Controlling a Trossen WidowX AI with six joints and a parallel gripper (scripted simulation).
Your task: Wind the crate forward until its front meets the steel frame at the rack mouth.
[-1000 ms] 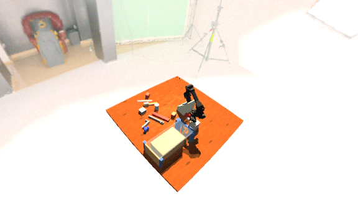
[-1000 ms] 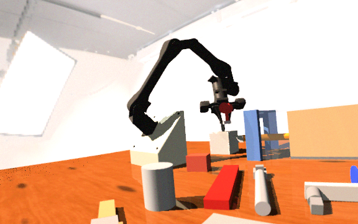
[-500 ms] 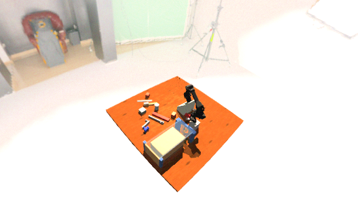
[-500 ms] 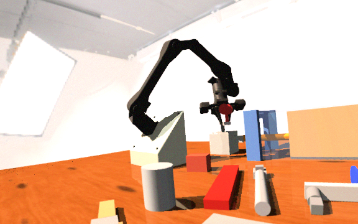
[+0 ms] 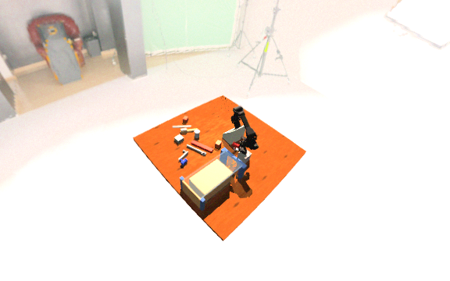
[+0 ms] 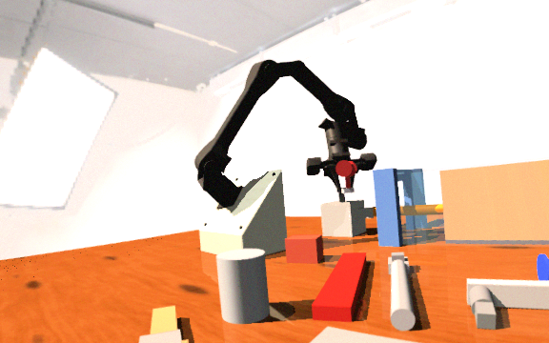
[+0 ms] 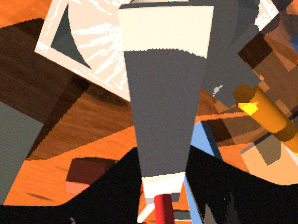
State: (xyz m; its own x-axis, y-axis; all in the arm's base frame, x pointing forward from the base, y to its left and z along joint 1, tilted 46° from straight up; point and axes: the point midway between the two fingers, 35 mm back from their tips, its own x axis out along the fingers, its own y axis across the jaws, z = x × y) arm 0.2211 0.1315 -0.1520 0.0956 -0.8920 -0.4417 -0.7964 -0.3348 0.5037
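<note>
The red knob lies 20 mm ahead of my gripper tip, 30 mm to the right of it and 50 mm above it. Round my gripper tip: winch 50 mm behind, 40 mm to the left, 80 mm below; then frame 120 mm ahead, 50 mm to the left, 10 mm below; then clear-panelled cubby 370 mm ahead, 40 mm to the left.
</note>
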